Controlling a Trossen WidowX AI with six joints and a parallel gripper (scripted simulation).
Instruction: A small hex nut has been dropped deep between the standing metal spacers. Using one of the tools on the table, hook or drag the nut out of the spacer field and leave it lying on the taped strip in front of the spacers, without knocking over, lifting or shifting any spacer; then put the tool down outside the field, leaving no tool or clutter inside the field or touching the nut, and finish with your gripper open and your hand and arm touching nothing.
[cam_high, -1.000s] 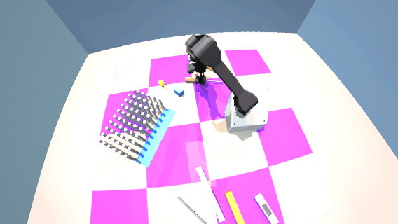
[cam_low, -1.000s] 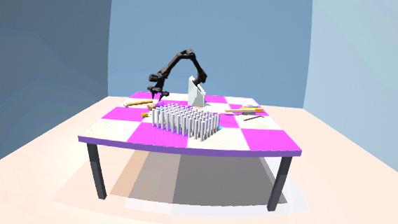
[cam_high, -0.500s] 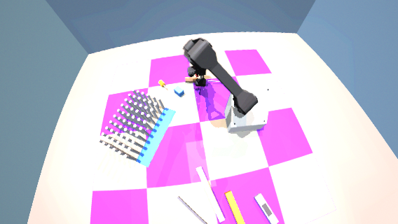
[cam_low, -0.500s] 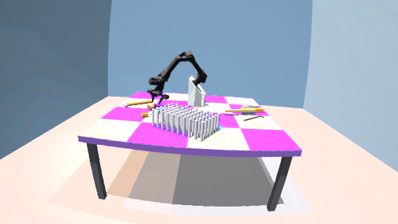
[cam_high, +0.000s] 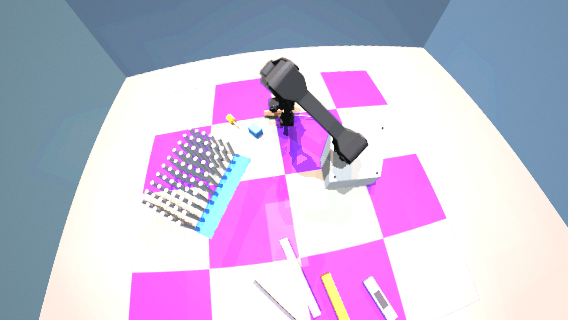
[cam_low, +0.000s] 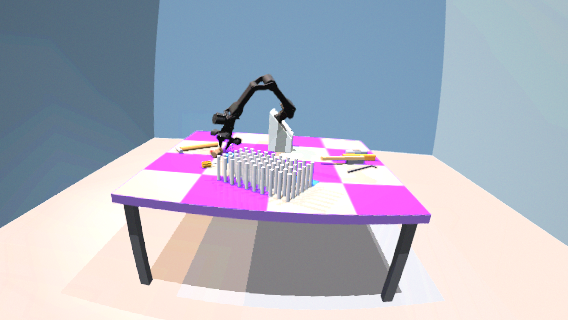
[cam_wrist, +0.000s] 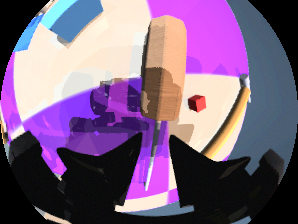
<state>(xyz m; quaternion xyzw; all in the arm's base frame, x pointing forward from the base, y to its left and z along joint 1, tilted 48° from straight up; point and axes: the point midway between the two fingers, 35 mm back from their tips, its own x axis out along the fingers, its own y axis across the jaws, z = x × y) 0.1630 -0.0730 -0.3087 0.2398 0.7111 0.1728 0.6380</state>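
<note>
Right now my gripper tip is 3 cm short of the red bead, 6 cm to the left of it and 1 cm above it. The rest, counted from my gripper tip: hook tool (3 cm behind, 1 cm to the left); small screwdriver (28 cm ahead, 1 cm to the left); blue cube (16 cm ahead, 9 cm to the left, 1 cm above).
</note>
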